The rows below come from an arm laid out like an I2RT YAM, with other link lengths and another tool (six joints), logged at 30 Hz.
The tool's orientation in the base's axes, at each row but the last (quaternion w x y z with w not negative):
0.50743, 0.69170, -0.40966, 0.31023
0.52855, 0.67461, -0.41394, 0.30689
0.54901, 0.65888, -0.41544, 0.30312
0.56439, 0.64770, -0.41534, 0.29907
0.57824, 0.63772, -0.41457, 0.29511
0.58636, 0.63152, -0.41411, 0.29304
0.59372, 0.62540, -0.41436, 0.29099
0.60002, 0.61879, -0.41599, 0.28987
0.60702, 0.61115, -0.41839, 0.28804
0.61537, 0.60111, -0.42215, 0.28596
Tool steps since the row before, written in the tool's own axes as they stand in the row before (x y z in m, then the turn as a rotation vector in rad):
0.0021, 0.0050, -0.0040, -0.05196, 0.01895, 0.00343
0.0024, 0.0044, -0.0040, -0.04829, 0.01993, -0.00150
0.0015, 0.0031, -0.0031, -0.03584, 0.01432, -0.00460
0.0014, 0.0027, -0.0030, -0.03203, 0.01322, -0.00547
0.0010, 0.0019, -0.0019, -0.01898, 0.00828, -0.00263
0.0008, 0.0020, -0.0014, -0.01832, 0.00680, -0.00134
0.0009, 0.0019, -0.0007, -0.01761, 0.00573, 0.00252
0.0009, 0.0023, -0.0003, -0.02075, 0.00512, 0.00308
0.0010, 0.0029, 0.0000, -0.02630, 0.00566, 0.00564
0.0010, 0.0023, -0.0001, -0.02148, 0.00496, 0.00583
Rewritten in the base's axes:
-0.0035, 0.0025, 0.0052, -0.04118, 0.00698, -0.03642
-0.0027, 0.0029, 0.0051, -0.04021, 0.01079, -0.03160
-0.0018, 0.0025, 0.0034, -0.02923, 0.01143, -0.02293
-0.0015, 0.0026, 0.0031, -0.02638, 0.01154, -0.02004
-0.0010, 0.0017, 0.0021, -0.01608, 0.00624, -0.01175
-0.0012, 0.0013, 0.0019, -0.01463, 0.00481, -0.01210
-0.0011, 0.0006, 0.0018, -0.01385, 0.00084, -0.01252
-0.0015, 0.0003, 0.0020, -0.01493, 0.00077, -0.01558
-0.0020, 0.0001, 0.0023, -0.01848, -0.00080, -0.02033
-0.0015, 0.0002, 0.0020, -0.01560, -0.00181, -0.01653

